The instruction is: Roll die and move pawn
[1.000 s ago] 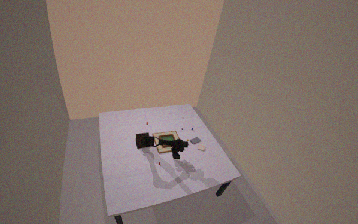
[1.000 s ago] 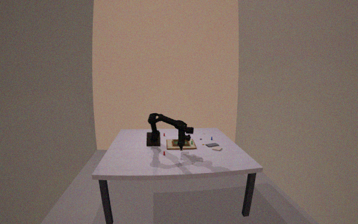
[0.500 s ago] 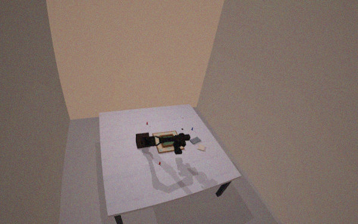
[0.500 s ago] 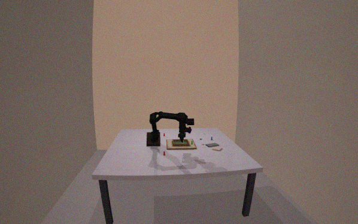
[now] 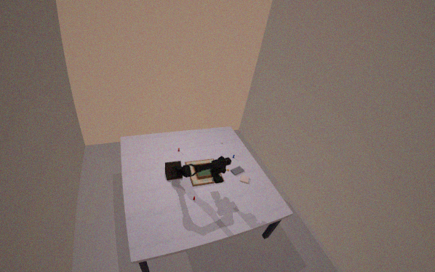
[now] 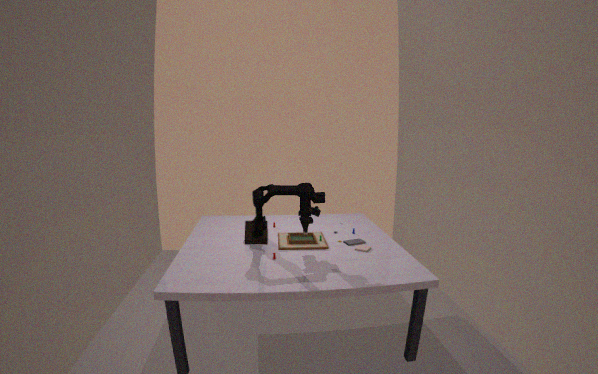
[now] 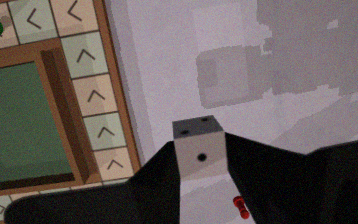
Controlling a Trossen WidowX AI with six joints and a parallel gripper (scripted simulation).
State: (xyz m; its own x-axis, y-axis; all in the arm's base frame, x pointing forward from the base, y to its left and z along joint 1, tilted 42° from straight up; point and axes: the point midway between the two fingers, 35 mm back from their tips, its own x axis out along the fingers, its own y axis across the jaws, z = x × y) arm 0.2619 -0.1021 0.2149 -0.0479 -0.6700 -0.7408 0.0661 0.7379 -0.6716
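Now: the green pawn 180 mm to the left of my gripper tip, 120 mm ahead of it and 100 mm below it. The rest, counted from my gripper tip: white die right at my gripper tip; green dice tray 210 mm to the left, 120 mm below, 10 mm ahead; yellow piece 240 mm ahead, 170 mm to the left, 130 mm below.
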